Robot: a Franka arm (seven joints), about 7 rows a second.
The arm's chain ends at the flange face. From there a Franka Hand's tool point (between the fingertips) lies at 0.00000 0.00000 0.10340 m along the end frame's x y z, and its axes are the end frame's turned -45 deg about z.
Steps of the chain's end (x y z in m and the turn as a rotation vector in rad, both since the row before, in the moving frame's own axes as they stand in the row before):
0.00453, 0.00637, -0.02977, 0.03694, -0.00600, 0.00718
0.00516, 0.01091, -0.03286, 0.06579, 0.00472, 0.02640
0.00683, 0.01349, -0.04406, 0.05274, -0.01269, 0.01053
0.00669, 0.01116, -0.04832, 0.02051, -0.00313, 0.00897
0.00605, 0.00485, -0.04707, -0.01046, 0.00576, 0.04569
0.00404, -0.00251, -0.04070, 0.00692, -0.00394, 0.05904
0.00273, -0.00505, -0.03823, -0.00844, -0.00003, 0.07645
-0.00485, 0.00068, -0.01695, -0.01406, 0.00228, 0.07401
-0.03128, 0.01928, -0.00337, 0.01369, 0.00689, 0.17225
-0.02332, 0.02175, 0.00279, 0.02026, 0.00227, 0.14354
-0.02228, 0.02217, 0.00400, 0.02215, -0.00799, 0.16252
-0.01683, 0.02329, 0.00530, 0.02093, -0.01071, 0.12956
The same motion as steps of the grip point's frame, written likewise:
0.00097, 0.00458, -0.02984, 0.03036, 0.02188, 0.00718
0.00114, 0.00697, -0.03308, 0.04318, 0.04986, 0.02640
-0.00176, 0.00960, -0.04421, 0.04627, 0.02832, 0.01053
-0.00188, 0.01090, -0.04834, 0.01672, 0.01229, 0.00897
0.00048, 0.00889, -0.04708, -0.01147, -0.00332, 0.04569
0.00487, 0.00029, -0.04070, 0.00768, 0.00211, 0.05904
0.00486, -0.00105, -0.03823, -0.00595, -0.00599, 0.07645
-0.00481, -0.00179, -0.01696, -0.01155, -0.00833, 0.07401
-0.03421, -0.00885, -0.00338, 0.00481, 0.01455, 0.17225
-0.03013, -0.00230, 0.00277, 0.01272, 0.01593, 0.14354
-0.03022, -0.00219, 0.00397, 0.02131, 0.01001, 0.16252
-0.02747, 0.00231, 0.00527, 0.02237, 0.00723, 0.12956

